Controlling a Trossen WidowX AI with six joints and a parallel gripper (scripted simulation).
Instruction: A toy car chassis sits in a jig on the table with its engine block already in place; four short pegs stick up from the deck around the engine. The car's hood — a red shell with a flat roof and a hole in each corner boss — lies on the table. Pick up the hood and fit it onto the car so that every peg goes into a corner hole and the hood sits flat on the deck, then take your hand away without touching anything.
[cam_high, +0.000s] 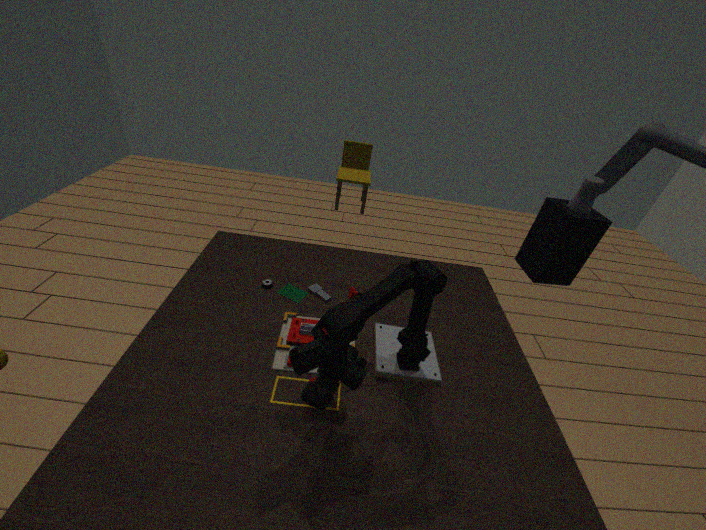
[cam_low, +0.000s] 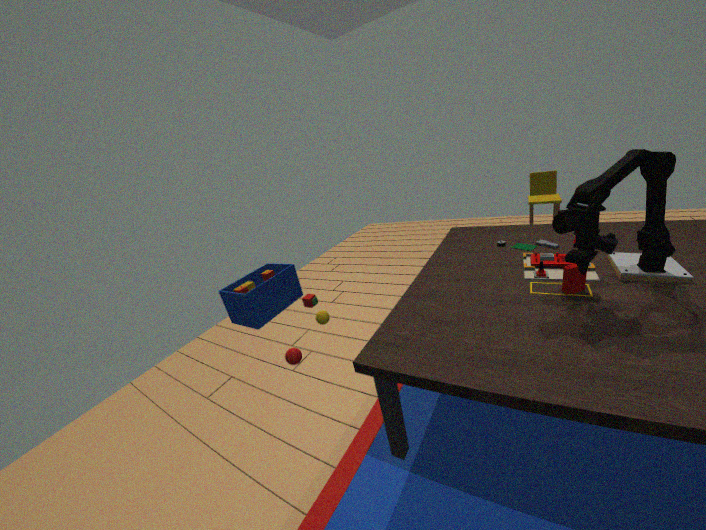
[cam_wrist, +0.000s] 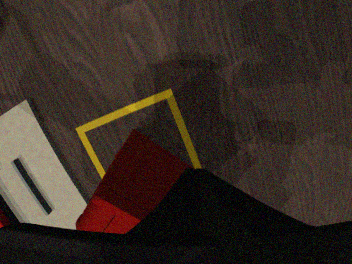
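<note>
The red hood lies 2 cm ahead of my gripper tip, 3 cm to the right of it and 3 cm below it. Also, from my gripper tip: grey piece (4 cm ahead, 47 cm to the right, 7 cm below); green plate (14 cm ahead, 47 cm to the right, 8 cm below); grey jig plate (4 cm ahead, 24 cm to the right, 7 cm below).
</note>
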